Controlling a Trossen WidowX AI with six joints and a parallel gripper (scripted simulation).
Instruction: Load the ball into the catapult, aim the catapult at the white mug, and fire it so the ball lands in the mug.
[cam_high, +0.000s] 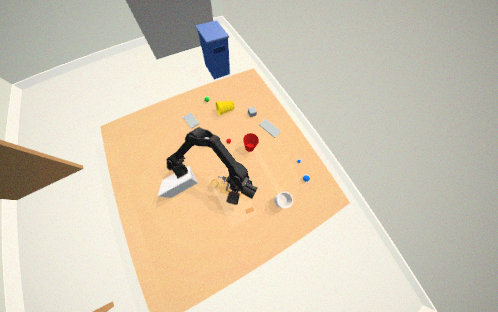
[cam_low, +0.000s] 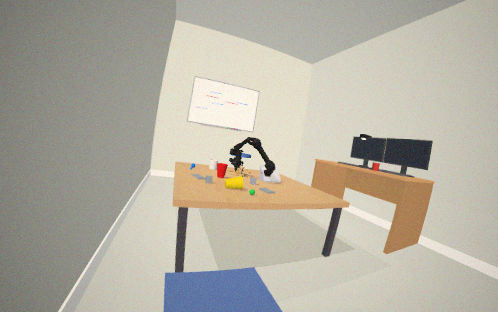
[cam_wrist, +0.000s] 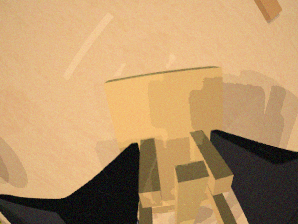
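Now: the red ball 110 mm ahead of my gripper tip, 300 mm to the left of it and 20 mm below it. Also, from my gripper tip: white mug: 200 mm ahead, 200 mm to the right; tan wooden catapult: 40 mm behind, 60 mm to the left, 20 mm above; small wooden block: 10 mm ahead, 150 mm to the right, 30 mm below.
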